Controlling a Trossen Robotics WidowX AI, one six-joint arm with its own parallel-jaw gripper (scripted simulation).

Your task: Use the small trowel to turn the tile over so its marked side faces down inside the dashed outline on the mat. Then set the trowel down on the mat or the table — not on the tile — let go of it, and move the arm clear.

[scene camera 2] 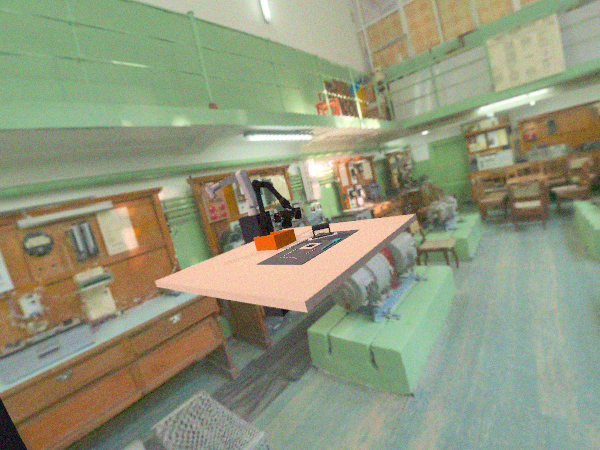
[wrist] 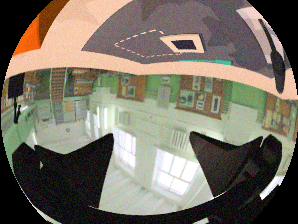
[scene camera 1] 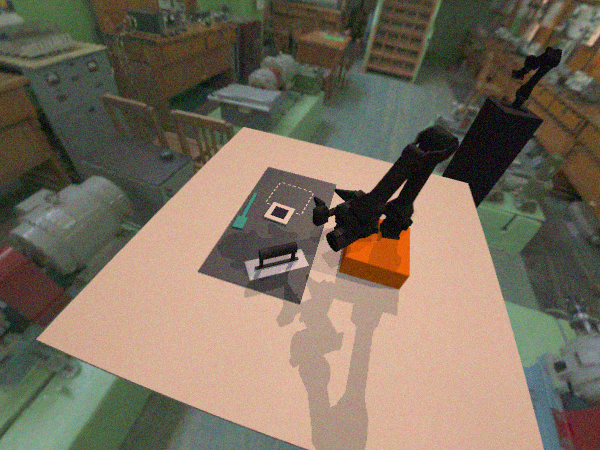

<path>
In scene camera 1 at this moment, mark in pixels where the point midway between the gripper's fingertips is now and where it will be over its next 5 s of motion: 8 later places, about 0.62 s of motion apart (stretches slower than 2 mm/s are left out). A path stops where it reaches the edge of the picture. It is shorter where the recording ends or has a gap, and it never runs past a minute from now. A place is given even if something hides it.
My gripper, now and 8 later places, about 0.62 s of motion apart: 324, 193; 315, 203; 302, 219; 289, 233; 277, 241; 275, 246; 275, 251; 275, 251; 278, 244
</path>
